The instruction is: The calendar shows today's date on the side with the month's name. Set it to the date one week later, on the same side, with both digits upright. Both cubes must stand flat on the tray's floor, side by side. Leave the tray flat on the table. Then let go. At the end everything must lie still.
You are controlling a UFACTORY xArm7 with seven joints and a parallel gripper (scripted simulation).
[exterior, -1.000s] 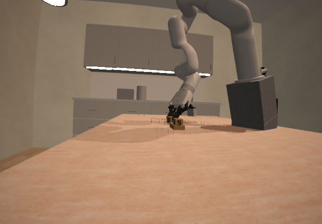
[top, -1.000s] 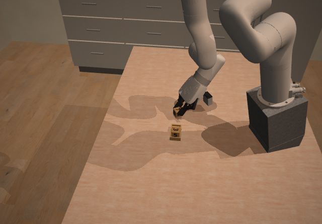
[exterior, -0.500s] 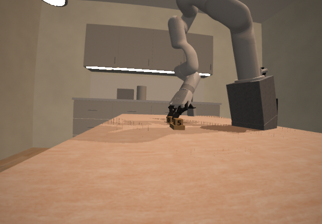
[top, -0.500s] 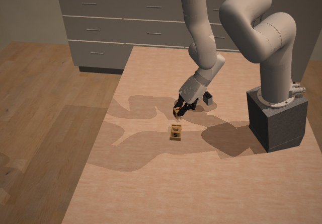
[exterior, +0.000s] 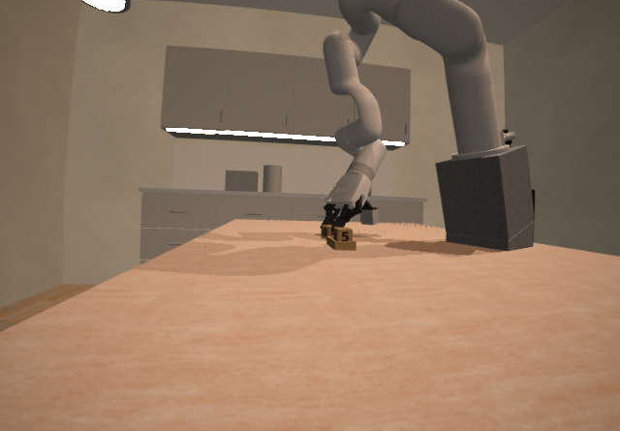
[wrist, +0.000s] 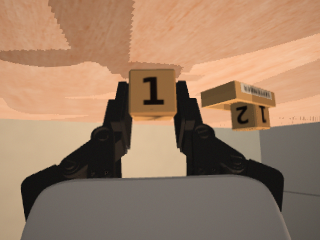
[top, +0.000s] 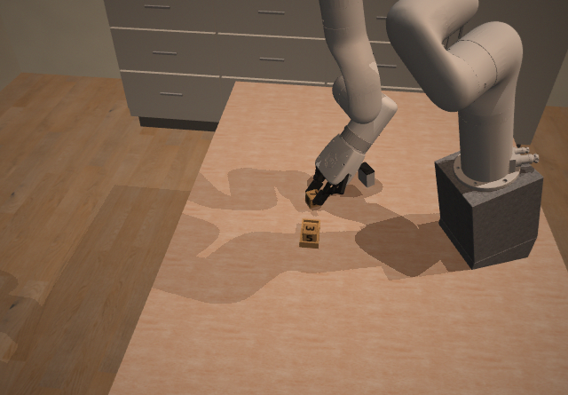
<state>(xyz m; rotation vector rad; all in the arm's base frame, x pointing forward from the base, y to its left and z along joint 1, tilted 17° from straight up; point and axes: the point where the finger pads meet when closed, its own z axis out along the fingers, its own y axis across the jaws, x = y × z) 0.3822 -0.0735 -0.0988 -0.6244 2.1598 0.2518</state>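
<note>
The wooden cube is 20 mm below my hand, 10 mm to the left of it and 10 mm ahead of it.
</note>
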